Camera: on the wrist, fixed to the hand. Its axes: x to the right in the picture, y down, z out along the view.
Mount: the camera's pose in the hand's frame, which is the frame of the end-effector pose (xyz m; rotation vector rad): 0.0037 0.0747 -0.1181 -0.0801 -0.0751 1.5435
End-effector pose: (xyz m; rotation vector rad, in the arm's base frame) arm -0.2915 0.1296 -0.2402 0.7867 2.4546 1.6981
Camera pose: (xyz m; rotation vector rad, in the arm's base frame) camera -0.3050 0.0494 -0.1265 -1.9745 -0.9695 -1.1329
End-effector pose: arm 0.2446 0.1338 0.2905 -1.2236 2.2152 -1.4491
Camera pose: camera 0.1349 0.2203 0.2862 0.5154 2.1024 -0.5809
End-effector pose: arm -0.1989 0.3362 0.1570 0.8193 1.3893 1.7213
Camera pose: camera -0.3133 0.2729 0.2065 -1.7593 -0.3652 -2.1547
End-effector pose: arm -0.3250 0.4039 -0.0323 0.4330 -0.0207 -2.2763
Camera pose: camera -0.2365 0.3650 -0.1332 0.1475 -0.2183 -0.7619
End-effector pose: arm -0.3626 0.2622 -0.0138 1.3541 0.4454 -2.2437
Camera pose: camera -0.2362 0.2586 -0.0734 0.9357 -0.4493 -0.9348
